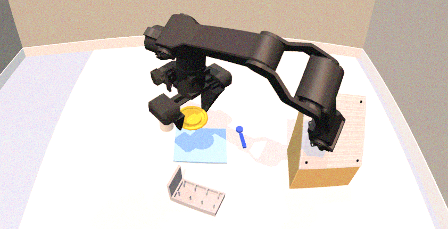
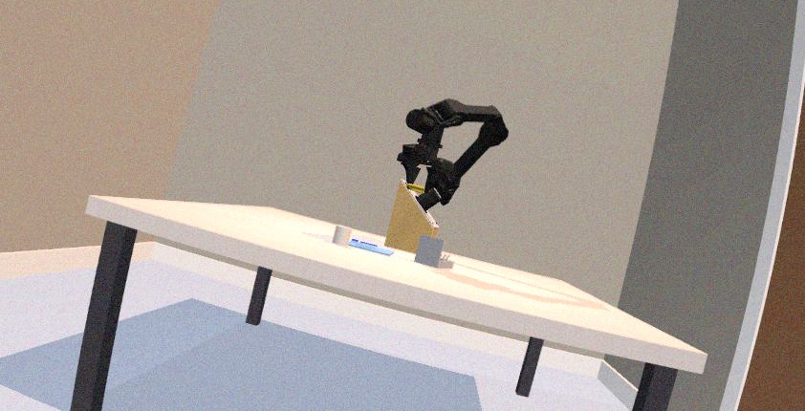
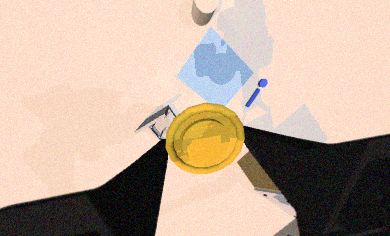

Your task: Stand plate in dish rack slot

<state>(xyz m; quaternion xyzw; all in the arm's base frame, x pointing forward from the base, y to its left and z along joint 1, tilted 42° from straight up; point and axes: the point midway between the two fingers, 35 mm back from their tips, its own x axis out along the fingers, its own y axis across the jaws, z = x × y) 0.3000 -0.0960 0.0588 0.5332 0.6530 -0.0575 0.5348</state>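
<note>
My gripper tip is now 170 mm above the grey dish rack and 100 mm to the right of it. The rest, counted from my gripper tip: yellow plate: 10 mm above; white cup: 170 mm to the right, 170 mm below, 80 mm ahead; light blue mat: 190 mm below, 90 mm to the right, 20 mm behind.
</note>
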